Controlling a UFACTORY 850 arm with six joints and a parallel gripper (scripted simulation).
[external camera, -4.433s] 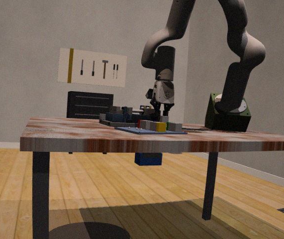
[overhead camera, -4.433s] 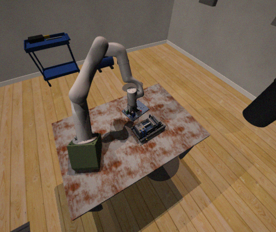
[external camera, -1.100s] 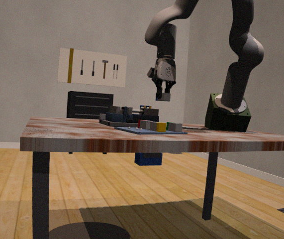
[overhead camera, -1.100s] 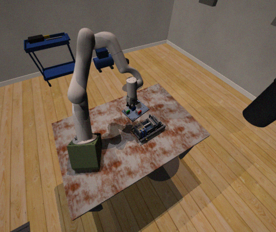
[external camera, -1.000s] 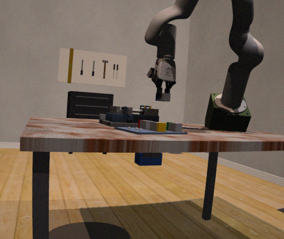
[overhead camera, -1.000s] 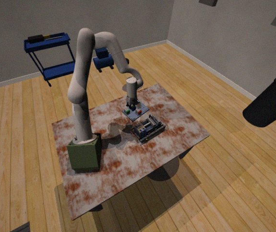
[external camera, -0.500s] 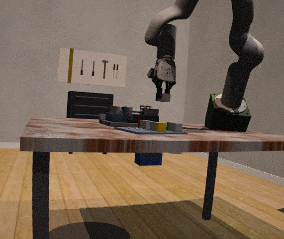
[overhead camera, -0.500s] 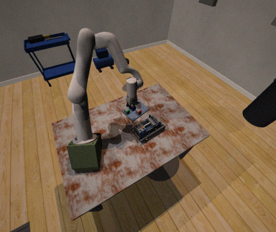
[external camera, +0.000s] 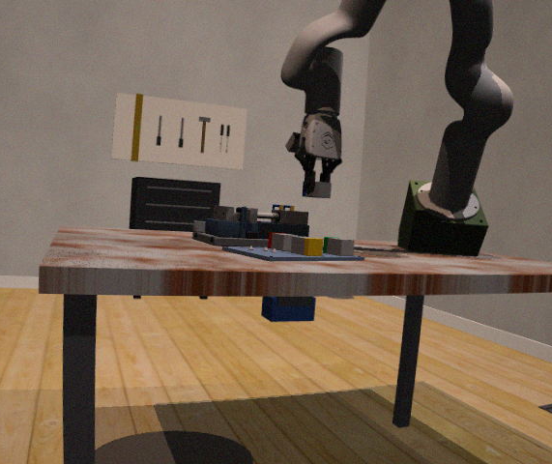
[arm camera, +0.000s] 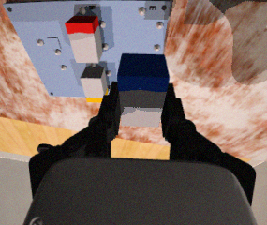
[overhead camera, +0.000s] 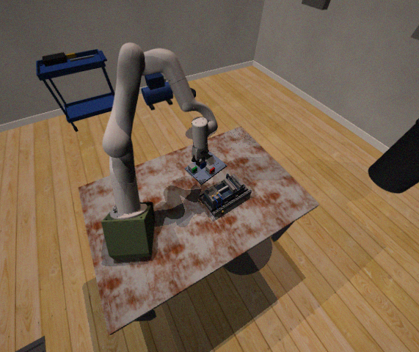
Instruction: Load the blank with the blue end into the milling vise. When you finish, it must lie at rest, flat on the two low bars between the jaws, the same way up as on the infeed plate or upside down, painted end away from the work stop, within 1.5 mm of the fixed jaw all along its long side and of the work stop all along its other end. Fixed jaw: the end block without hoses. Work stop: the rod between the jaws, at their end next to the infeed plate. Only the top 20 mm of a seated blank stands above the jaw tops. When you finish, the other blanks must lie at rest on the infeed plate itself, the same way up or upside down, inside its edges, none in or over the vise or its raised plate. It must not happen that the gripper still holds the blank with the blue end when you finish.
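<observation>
Now: the blue-ended blank 20 mm below my hand. Also, from my hand: yellow-ended blank: 50 mm ahead, 120 mm to the left, 150 mm below; green-ended blank: 30 mm behind, 80 mm to the left, 150 mm below; red-ended blank: 80 mm ahead, 30 mm to the left, 150 mm below.
</observation>
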